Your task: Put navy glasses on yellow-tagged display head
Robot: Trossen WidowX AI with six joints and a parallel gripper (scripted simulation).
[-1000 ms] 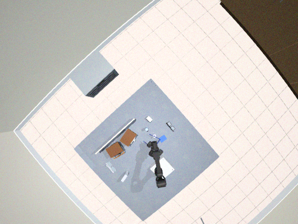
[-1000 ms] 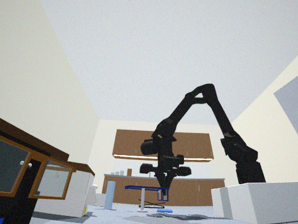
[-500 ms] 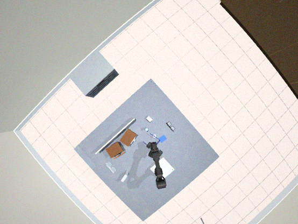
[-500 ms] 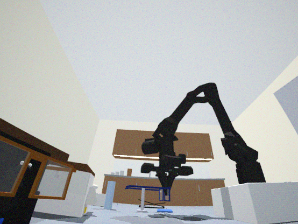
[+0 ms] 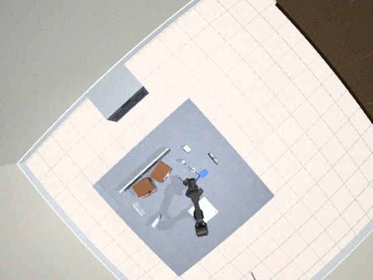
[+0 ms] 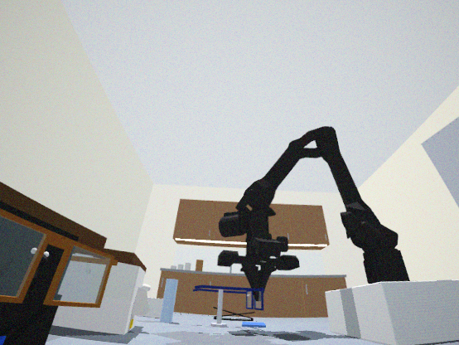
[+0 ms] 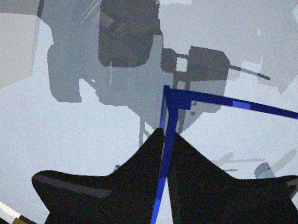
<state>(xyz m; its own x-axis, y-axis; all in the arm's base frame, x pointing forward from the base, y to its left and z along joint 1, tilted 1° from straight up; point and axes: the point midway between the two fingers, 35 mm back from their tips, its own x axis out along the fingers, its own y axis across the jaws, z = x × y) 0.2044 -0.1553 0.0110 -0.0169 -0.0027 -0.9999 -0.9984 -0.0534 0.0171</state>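
The thin white post lies 10 cm to the right of my gripper tip, 8 cm ahead of it and 4 cm below it. From my gripper tip the other things lie so: flat blue piece: 14 cm to the right, 6 cm below, 2 cm behind; then white box: 26 cm ahead, 21 cm to the right, 3 cm below; then pale blue cylinder: 20 cm ahead, 10 cm to the right, 1 cm below.
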